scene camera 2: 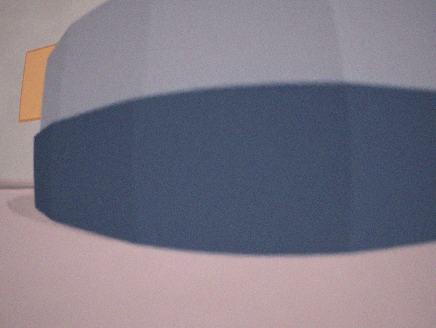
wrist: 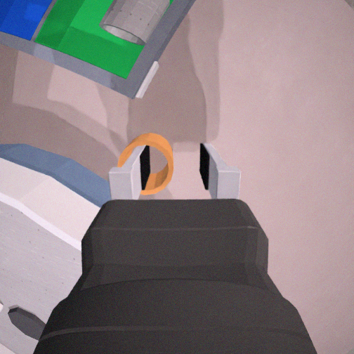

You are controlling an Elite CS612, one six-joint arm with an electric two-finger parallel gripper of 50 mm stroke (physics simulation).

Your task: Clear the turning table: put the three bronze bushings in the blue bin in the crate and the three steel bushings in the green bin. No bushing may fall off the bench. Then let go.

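Observation:
A bronze bushing (wrist: 150, 138) stands on end on the bench beside the turning table (wrist: 35, 192) (scene camera 2: 225, 170). My gripper (wrist: 174, 157) is open, with nothing between its fingers. In the wrist view its left finger overlaps the bushing; the right finger is apart from it, to the right. A steel bushing (wrist: 137, 19) lies on its side in the green bin (wrist: 112, 57). Part of the blue bin (wrist: 20, 17) shows at the top left. The turning table shows in part in the wrist view; its other bushings do not show there. The gripper does not show in the scene view.
The grey crate (wrist: 85, 73) has a near corner above and left of the fingers, with a pale tab (wrist: 148, 80) on it. The turning table's dark hub (wrist: 26, 321) is at the lower left. An orange panel (scene camera 2: 35, 85) shows behind the turning table in the scene view.

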